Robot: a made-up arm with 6 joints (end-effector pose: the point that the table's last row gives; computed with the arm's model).
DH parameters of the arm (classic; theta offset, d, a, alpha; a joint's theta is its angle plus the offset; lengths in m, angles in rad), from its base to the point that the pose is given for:
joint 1: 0 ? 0 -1.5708
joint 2: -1.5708 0 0.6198 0
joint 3: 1.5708 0.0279 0 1.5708
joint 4: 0 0.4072 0 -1.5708
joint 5: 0 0 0 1.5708
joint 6: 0 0.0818 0 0
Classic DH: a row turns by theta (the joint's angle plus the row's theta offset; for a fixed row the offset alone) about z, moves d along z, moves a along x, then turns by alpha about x.
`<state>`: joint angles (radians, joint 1 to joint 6).
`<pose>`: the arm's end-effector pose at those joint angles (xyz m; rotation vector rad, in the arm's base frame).
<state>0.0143 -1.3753 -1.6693 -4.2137 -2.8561 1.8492</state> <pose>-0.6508 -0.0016 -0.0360 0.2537 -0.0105 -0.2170</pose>
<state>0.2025 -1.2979 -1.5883 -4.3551 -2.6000 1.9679</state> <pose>-0.6797 -0.1514 0.0143 0.4965 0.1012 0.1726</pose>
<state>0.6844 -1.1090 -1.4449 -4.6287 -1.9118 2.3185</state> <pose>-0.5663 -0.5252 0.1333 1.2093 0.4324 0.8089</pose>
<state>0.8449 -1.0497 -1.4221 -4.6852 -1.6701 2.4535</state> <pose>-0.4825 -0.6241 0.1668 1.4528 0.5105 0.8814</pose>
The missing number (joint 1, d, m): 0.1697
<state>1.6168 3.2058 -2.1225 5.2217 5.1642 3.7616</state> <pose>-0.1074 0.3302 -0.2097 0.5157 -0.8751 -1.3111</pose>
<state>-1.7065 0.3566 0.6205 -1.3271 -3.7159 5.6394</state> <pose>-0.0831 -0.4963 0.9310 -1.8970 -1.0902 0.0512</pose>
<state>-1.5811 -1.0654 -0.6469 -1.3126 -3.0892 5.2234</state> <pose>0.0409 0.8640 0.4228 1.1872 0.9655 -1.0418</pose>
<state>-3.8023 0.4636 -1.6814 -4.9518 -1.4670 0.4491</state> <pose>0.1258 -0.0330 0.8497 -1.6094 0.7875 -0.5627</pose>
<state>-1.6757 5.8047 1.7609 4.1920 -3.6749 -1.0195</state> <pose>-0.0114 -0.0306 0.8355 -1.4546 -0.6004 -0.0621</pose>
